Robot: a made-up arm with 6 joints.
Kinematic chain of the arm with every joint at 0, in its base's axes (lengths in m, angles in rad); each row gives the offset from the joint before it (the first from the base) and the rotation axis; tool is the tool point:
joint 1: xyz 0 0 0.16 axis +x
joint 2: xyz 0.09 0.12 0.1 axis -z
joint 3: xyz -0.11 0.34 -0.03 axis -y
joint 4: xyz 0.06 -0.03 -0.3 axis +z
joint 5: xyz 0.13 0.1 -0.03 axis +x
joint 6: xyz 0.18 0 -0.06 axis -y
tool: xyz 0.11 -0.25 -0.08
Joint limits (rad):
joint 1: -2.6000..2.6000
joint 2: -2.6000..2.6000
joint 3: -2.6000..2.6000
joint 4: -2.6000..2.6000
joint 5: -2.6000..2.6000
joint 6: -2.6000..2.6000
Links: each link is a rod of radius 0.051 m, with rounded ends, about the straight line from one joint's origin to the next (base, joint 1, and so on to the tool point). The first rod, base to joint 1, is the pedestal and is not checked.
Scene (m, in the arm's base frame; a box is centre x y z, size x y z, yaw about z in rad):
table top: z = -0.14
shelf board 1: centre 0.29 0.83 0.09 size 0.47 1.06 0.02 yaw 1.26
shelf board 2: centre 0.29 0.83 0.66 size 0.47 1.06 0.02 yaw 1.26
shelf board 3: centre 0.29 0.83 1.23 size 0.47 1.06 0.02 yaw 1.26
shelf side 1: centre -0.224 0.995 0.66 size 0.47 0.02 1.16 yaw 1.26
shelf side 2: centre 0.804 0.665 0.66 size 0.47 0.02 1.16 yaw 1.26
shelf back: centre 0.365 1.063 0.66 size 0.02 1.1 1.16 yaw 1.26
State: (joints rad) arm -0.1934 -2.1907 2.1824 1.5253 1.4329 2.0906
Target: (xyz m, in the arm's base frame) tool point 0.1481 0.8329 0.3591
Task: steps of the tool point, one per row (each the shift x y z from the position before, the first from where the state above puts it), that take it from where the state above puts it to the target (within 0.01 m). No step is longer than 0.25 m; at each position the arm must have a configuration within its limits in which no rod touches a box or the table.
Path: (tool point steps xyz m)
1: 0.0496 0.0482 0.0481
2: 0.0700 0.1058 0.0167
3: 0.0761 0.1360 -0.0495
4: 0.0700 0.1214 -0.1267
5: 0.0565 0.0617 -0.1866
6: 0.1095 0.1221 0.0195
7: 0.1455 0.0952 0.0117
8: 0.1750 0.0522 0.0106

